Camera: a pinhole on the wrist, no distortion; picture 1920 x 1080 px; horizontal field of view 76.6 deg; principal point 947.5 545.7 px. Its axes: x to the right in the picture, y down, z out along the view. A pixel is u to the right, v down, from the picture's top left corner.
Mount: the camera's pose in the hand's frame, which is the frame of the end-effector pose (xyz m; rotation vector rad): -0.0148 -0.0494 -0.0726 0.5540 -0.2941 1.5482
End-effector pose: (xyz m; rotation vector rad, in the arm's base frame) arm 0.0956 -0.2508 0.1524 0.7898 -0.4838 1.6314
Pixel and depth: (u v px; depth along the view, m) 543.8 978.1 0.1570
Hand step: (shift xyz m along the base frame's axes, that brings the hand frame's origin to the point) 0.1853 -0.0222 -0.0239
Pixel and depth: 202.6 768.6 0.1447
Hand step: 0.1983 0.0240 -0.0305
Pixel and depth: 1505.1 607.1 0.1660
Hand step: 0.0916 -0.0562 0.0702
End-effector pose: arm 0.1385 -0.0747 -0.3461 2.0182 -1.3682 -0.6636
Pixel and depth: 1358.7 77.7 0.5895
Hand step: -0.1326 -0.3431 -0.4805
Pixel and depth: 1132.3 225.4 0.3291
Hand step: -0.0015 -0.1137 -0.2806
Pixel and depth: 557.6 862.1 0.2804
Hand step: 0.0696 0.0922 -0.2835
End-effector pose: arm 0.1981 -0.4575 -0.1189 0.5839 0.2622 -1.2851
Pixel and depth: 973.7 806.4 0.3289
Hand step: -0.2429 -0.1295 0.1407
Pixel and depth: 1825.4 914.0 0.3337
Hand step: -0.0803 -0.1475 0.3106
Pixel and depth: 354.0 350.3 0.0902
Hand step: -0.1192 -0.0210 -0.0587
